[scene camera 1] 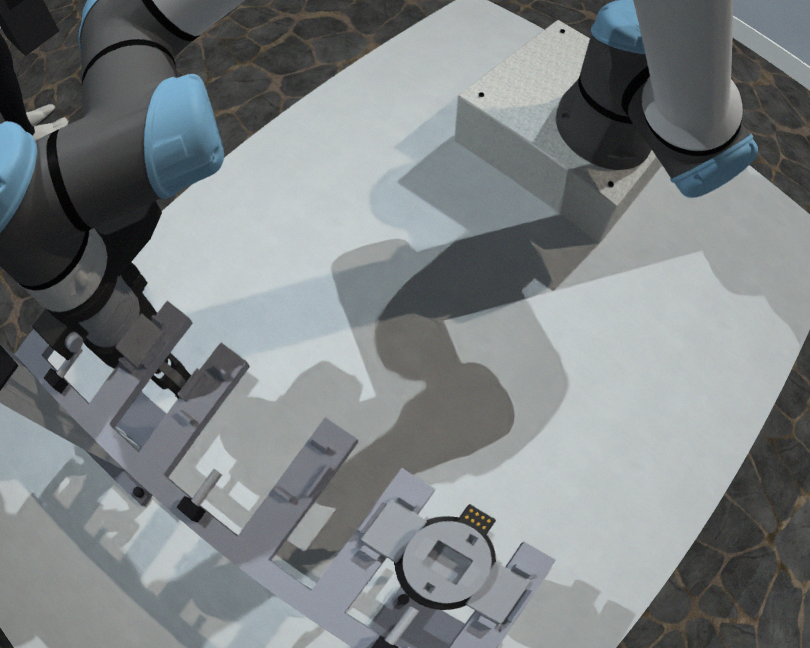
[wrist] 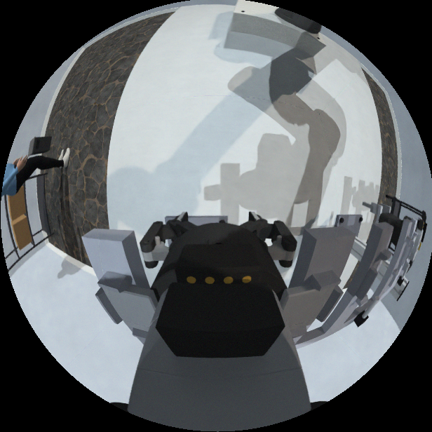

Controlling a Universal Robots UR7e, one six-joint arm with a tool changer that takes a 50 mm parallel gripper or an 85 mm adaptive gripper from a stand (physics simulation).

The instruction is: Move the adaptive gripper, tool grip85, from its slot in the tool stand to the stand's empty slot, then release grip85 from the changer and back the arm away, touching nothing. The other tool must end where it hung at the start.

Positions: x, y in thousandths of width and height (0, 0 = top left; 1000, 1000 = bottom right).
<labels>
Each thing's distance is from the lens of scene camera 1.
adaptive gripper grip85 (scene camera 1: 166, 525): 0.55 m
tool stand (scene camera 1: 172, 688): 0.83 m
The marked spots on the tool stand and the adaptive gripper grip85 are 0.30 m apart.
</labels>
